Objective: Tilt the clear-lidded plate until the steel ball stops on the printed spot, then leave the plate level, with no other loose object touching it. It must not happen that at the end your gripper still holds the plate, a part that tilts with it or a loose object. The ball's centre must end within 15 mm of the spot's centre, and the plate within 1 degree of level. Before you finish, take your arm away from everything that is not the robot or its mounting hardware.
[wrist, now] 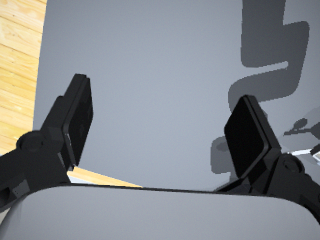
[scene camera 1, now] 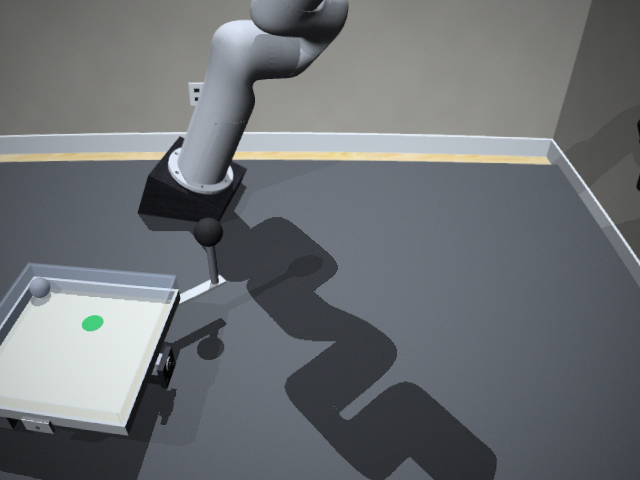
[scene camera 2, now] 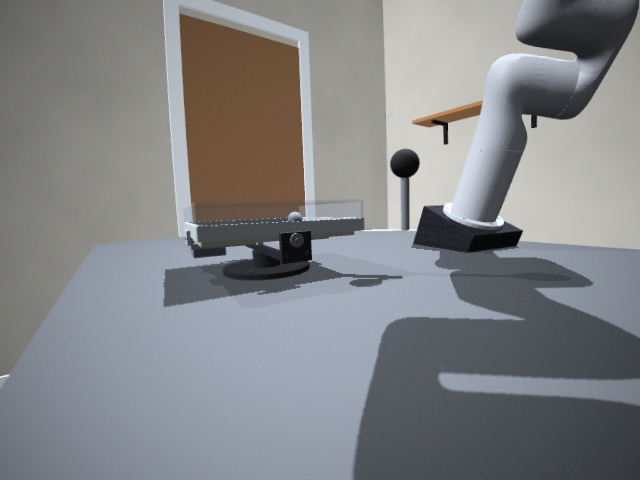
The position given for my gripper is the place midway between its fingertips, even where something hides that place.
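There is a clear-lidded plate [scene camera 1: 86, 340] that I can see, and scene camera 2 [scene camera 2: 216, 223] shows the clear-lidded plate too. I also see my gripper [wrist: 164, 104].
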